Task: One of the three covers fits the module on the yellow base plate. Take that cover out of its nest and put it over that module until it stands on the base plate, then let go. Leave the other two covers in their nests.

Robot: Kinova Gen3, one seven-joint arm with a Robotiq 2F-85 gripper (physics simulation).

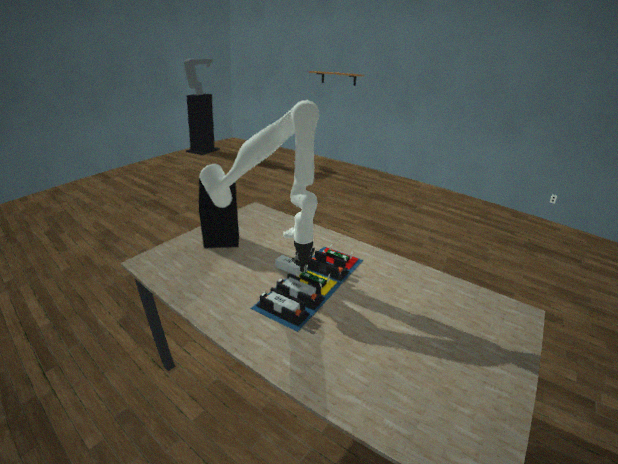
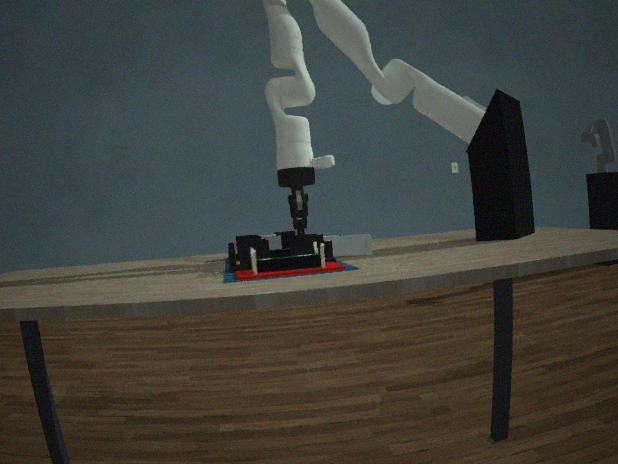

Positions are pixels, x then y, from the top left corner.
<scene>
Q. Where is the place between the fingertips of my gripper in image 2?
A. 301, 247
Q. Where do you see a cover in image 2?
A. At 361, 244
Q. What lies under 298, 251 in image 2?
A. A blue mat.
</scene>
